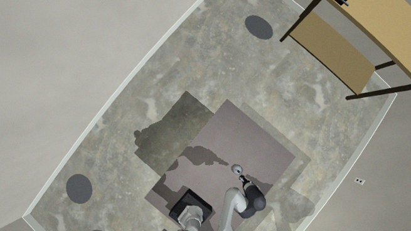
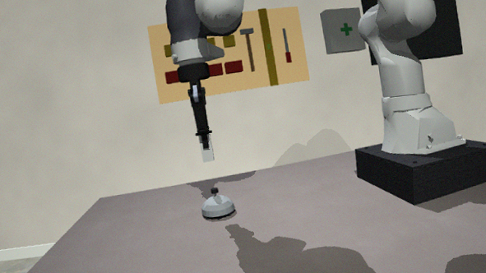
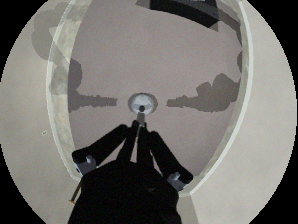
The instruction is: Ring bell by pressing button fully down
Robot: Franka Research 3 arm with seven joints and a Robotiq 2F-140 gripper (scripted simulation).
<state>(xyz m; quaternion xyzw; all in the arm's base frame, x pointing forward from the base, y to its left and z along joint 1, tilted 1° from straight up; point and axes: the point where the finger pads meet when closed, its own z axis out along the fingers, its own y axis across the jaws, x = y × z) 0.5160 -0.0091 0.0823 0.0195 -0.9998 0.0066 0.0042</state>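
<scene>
My gripper is now 110 mm above the dark button. Round my hand: bell 130 mm below.
</scene>
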